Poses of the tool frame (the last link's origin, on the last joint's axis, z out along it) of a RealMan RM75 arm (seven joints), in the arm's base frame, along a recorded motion.
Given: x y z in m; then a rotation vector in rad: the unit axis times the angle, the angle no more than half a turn.
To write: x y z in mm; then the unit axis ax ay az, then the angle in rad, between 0 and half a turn. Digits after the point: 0 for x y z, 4 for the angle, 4 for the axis.
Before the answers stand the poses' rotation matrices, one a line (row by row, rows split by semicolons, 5 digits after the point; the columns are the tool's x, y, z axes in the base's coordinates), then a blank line. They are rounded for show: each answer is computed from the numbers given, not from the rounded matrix.
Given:
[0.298 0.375 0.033 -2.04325 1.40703 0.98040]
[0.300 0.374 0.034 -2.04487 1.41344 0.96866]
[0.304 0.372 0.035 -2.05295 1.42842 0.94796]
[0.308 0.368 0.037 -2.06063 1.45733 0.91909]
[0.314 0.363 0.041 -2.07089 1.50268 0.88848]
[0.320 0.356 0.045 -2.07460 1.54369 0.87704]
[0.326 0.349 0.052 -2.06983 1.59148 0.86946]
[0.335 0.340 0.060 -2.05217 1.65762 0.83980]
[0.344 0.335 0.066 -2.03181 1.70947 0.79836]
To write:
0.21899 -0.93126 -0.29120; -0.59571 -0.36397 0.71600; -0.77277 0.01668 -0.63447
0.22040 -0.93307 -0.28425; -0.60181 -0.35942 0.71320; -0.76763 0.01388 -0.64074
0.22230 -0.93553 -0.27454; -0.61641 -0.35303 0.70385; -0.75539 0.01276 -0.65515
0.21905 -0.94056 -0.25953; -0.63947 -0.33929 0.68990; -0.73695 0.01483 -0.67579
0.20754 -0.94689 -0.24563; -0.67156 -0.32049 0.66806; -0.71130 0.02631 -0.70240
0.18968 -0.95159 -0.24187; -0.69494 -0.30414 0.65158; -0.69360 0.04449 -0.71899
0.16400 -0.95738 -0.23776; -0.71732 -0.28119 0.63748; -0.67717 0.06600 -0.73286
0.12996 -0.96771 -0.21598; -0.74655 -0.23885 0.62098; -0.65251 0.08054 -0.75348
0.10511 -0.97701 -0.18549; -0.76936 -0.19807 0.60733; -0.63010 0.07888 -0.77249

[298 375 33 -0.7660 0.5275 0.3675 2.6675]
[300 374 34 -0.7665 0.5298 0.3631 2.6679]
[304 372 35 -0.7676 0.5341 0.3544 2.6746]
[308 368 37 -0.7672 0.5426 0.3422 2.6860]
[314 363 41 -0.7646 0.5548 0.3280 2.7085]
[320 356 45 -0.7598 0.5653 0.3212 2.7306]
[326 349 52 -0.7521 0.5783 0.3159 2.7519]
[335 340 60 -0.7413 0.5988 0.3033 2.7685]
[344 335 66 -0.7328 0.6165 0.2879 2.7727]

